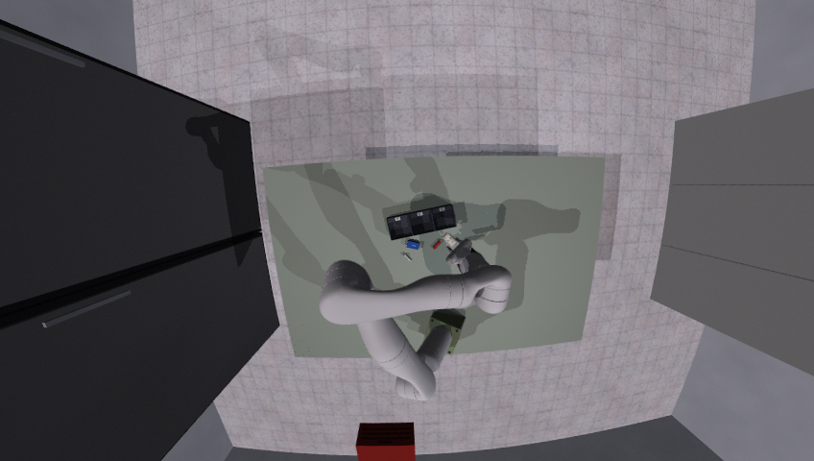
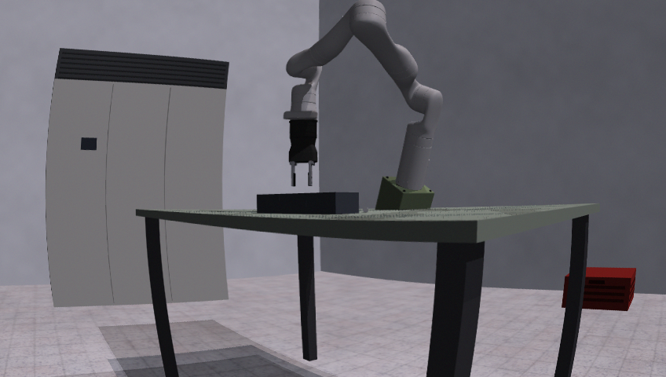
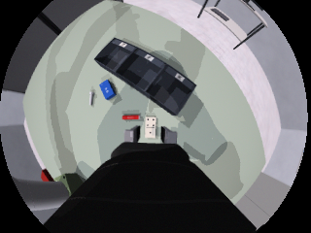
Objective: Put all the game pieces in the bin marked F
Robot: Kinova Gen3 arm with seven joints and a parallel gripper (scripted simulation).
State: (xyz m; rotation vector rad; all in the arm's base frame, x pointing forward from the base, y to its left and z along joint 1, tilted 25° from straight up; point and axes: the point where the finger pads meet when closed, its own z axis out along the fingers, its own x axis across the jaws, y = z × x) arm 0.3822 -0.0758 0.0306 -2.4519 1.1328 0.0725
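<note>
The pale tile is 8 cm below my hand. Round my hand: black bin row 11 cm to the left, 8 cm ahead, 6 cm below; then red piece 8 cm below, 5 cm to the left, 1 cm behind; then tiny yellowish piece 8 cm below, 7 cm to the right, 3 cm behind.
</note>
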